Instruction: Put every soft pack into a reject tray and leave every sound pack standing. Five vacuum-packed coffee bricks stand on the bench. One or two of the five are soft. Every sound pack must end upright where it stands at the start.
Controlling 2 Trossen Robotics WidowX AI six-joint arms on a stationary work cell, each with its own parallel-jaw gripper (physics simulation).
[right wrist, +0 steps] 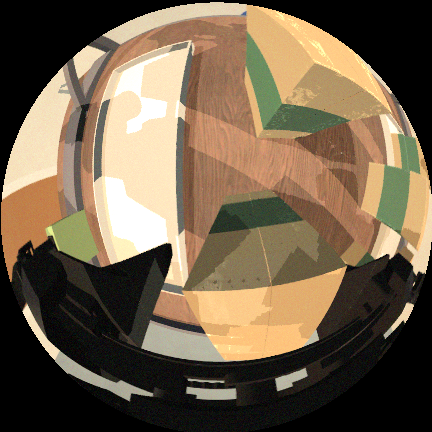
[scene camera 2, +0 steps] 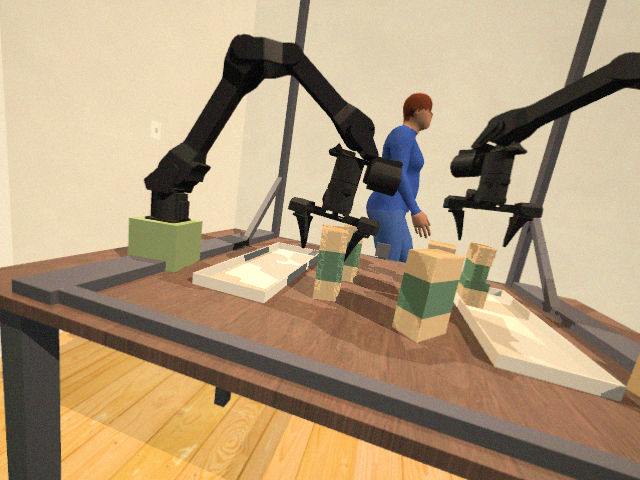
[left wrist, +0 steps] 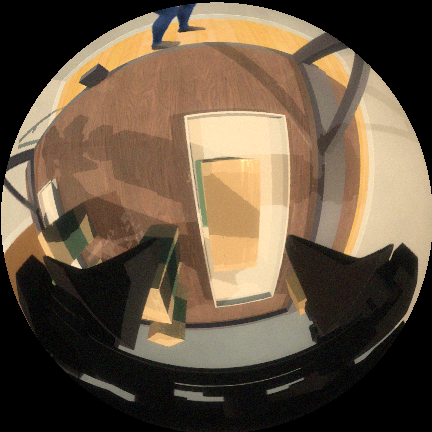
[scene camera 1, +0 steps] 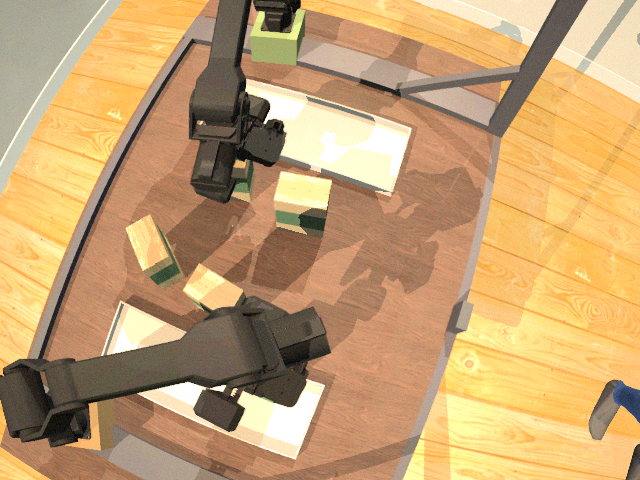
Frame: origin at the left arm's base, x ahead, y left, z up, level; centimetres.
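Seen in the pictures: left gripper, fingertip midpoint: (scene camera 2: 481,243) (left wrist: 224,243); right gripper, fingertip midpoint: (right wrist: 234,251) (scene camera 2: 322,254); left arm's base at its link origin: (scene camera 1: 75,420); right arm's base at its link origin: (right wrist: 55,249) (scene camera 2: 168,219) (scene camera 1: 278,22).
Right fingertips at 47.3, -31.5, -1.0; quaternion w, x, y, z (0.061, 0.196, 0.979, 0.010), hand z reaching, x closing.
Pixels of each thing's middle, then the offset from my right fingertips to it, as dx, dy, dz.
- second pack at the middle of its body: (right wrist: 288,79) (scene camera 1: 302,206) (left wrist: 67,235) (scene camera 2: 349,250) -8.7, -11.2, -0.8
- leftmost pack at the middle of its body: (scene camera 1: 156,254) (scene camera 2: 427,292) (left wrist: 167,313) -16.2, +14.6, -0.8
- upper white tray at the middle of its body: (right wrist: 127,159) (scene camera 1: 303,128) (scene camera 2: 273,263) +10.1, -12.0, -6.7
- green base block at the middle of its body: (scene camera 1: 278,35) (right wrist: 68,240) (scene camera 2: 167,241) +33.6, -7.2, -2.9
- lower white tray at the middle of its body: (scene camera 1: 201,382) (left wrist: 245,234) (scene camera 2: 500,316) (right wrist: 398,199) -38.0, +7.8, -6.7
All five coffee packs, tan with green bands, stand upright. My right gripper (scene camera 2: 325,252) (right wrist: 234,251) is open, its fingers astride the top of the pack (scene camera 1: 242,180) (scene camera 2: 330,263) (right wrist: 265,310) by the upper tray; the arm partly hides it. A second pack (scene camera 1: 302,204) (scene camera 2: 352,263) (right wrist: 295,45) stands beside it. The leftmost pack (scene camera 1: 152,248) (scene camera 2: 429,294) and another pack (scene camera 1: 212,289) (scene camera 2: 474,273) stand by the lower tray. The fifth pack (scene camera 2: 442,246) (left wrist: 231,215) is hidden in scene camera 1. My left gripper (scene camera 2: 483,241) (left wrist: 224,243) hangs open above it.
The upper white tray (scene camera 1: 361,149) (scene camera 2: 258,268) (right wrist: 135,150) lies near the green base block (scene camera 1: 273,49) (scene camera 2: 165,240). The lower white tray (scene camera 1: 305,413) (scene camera 2: 537,335) (left wrist: 237,137) lies under my left arm. Dark frame rails edge the bench. A person in blue (scene camera 2: 400,196) is behind it.
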